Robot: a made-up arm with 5 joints. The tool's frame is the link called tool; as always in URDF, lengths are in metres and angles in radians. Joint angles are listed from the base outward.
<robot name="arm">
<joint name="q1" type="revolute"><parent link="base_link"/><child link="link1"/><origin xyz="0 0 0.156"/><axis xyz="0 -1 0"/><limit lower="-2.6" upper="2.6"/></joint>
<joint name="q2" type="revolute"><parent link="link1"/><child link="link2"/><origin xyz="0.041 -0.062 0.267"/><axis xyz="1 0 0"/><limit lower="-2.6" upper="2.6"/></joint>
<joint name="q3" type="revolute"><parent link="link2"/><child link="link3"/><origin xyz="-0.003 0.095 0.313"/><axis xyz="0 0 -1"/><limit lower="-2.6" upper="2.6"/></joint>
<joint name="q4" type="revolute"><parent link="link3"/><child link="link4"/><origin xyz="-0.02 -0.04 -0.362"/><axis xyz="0 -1 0"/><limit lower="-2.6" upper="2.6"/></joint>
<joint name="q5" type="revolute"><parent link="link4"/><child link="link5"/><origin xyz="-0.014 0.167 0.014"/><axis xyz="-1 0 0"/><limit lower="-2.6" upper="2.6"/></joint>
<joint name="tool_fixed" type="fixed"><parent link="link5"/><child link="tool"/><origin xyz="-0.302 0 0.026"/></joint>
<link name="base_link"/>
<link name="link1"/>
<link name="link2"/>
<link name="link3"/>
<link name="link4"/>
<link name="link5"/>
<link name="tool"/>
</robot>
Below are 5 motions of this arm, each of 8 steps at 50 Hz.
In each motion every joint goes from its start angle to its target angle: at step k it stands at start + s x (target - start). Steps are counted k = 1, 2, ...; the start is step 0. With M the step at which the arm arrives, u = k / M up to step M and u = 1 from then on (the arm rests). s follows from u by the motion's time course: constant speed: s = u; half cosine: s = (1 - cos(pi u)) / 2; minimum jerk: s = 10 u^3 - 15 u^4 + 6 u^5.
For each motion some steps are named. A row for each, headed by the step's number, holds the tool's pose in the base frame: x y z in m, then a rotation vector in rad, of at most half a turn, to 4 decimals.
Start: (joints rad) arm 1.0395 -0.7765 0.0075 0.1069 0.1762
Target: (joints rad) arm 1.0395 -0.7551 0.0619 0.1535 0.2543
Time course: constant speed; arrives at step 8
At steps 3, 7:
3: -0.2082 0.0741 -0.0657 -0.8970 -1.0841 -0.5035
7: -0.1967 0.0782 -0.0677 -0.9140 -1.1094 -0.5430

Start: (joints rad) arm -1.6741 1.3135 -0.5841 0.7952 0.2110
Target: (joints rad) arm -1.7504 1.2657 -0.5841 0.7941 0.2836
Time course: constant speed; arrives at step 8
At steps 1, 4, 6, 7, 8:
1: 0.2855 0.1914 0.3852 0.6850 0.4715 -0.9753
4: 0.2881 0.1914 0.3778 0.6444 0.5158 -0.9604
6: 0.2897 0.1913 0.3730 0.6176 0.5452 -0.9498
7: 0.2904 0.1913 0.3705 0.6042 0.5599 -0.9444
8: 0.2912 0.1912 0.3681 0.5909 0.5745 -0.9388

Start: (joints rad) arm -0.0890 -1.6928 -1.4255 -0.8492 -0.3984
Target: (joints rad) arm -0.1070 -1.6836 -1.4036 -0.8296 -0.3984
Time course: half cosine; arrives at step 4
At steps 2, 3, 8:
2: -0.0764 0.1583 0.4939 -1.6135 1.7695 0.1592
3: -0.0757 0.1569 0.4960 -1.6069 1.7644 0.1674
8: -0.0755 0.1563 0.4969 -1.6041 1.7622 0.1708

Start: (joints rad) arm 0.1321 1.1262 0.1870 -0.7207 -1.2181
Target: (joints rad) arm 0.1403 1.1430 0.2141 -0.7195 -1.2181
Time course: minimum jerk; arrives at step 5
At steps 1, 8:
1: -0.2533 -0.1181 0.6879 2.2675 0.8380 -0.1190
8: -0.2544 -0.1202 0.6905 2.2894 0.8391 -0.1338

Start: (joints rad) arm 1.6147 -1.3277 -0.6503 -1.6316 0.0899
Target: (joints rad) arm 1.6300 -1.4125 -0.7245 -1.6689 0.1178
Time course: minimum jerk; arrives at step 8
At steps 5, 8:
5: -0.0927 0.2366 0.1410 -0.5794 0.5920 -1.3443
8: -0.0844 0.2319 0.1407 -0.5860 0.6260 -1.3644

